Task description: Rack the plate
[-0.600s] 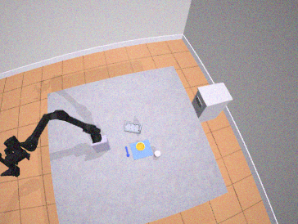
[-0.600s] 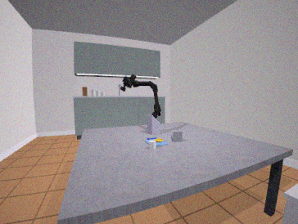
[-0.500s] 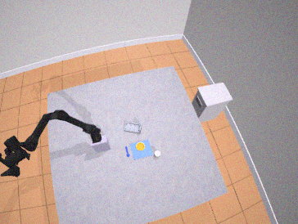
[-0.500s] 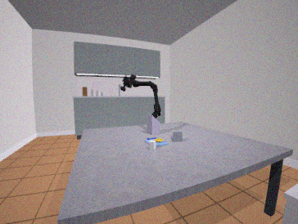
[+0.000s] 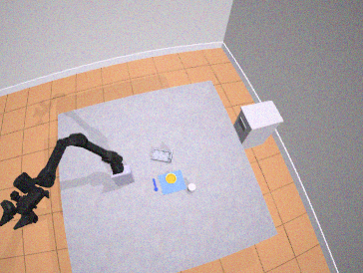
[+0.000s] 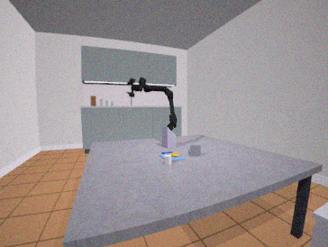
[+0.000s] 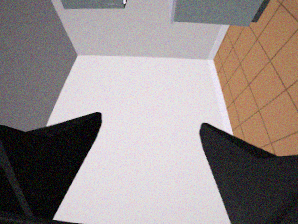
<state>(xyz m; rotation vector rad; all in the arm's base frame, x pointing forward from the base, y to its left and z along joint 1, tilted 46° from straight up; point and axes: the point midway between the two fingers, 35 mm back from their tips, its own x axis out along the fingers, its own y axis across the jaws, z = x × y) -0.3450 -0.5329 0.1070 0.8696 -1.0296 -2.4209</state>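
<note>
My gripper tip is 73 cm short of the yellow plate, 54 cm above it and 27 cm to the right of it. Round my gripper tip: blue spoon 62 cm ahead, 55 cm below, 24 cm to the left; grey dish rack 70 cm ahead, 53 cm below, 43 cm to the left; light blue mat 73 cm ahead, 55 cm below, 24 cm to the left.
</note>
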